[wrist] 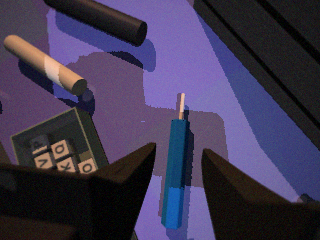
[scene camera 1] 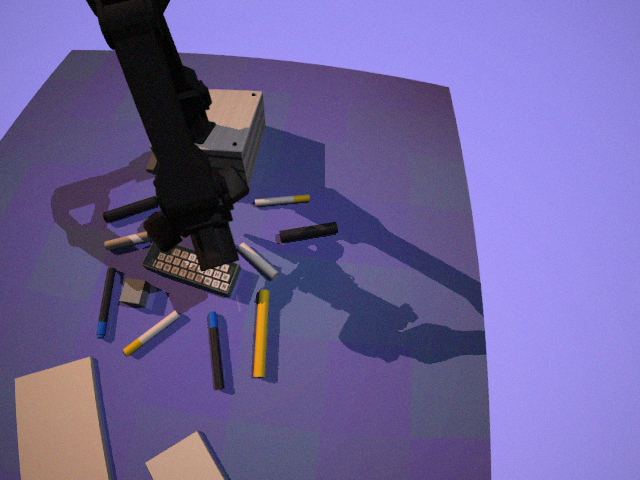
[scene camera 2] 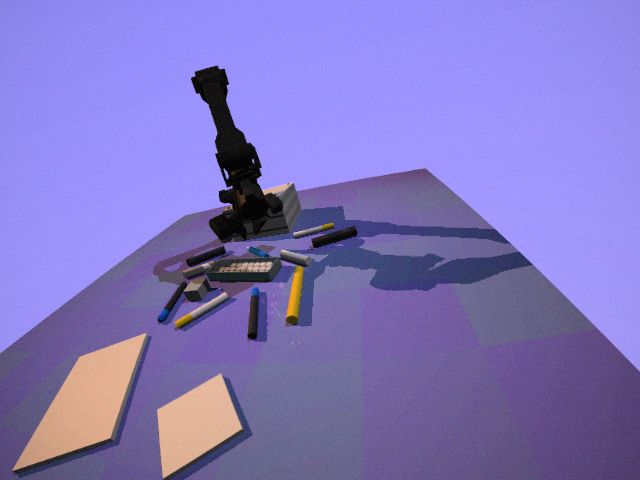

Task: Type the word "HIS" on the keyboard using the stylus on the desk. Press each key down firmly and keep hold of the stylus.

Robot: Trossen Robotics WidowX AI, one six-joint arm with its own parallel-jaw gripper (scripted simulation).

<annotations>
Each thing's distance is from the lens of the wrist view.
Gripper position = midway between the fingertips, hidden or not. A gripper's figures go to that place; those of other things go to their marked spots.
gripper point(wrist: 178, 152): 11 cm
blue stylus point(wrist: 172, 209): 16 cm
</annotations>
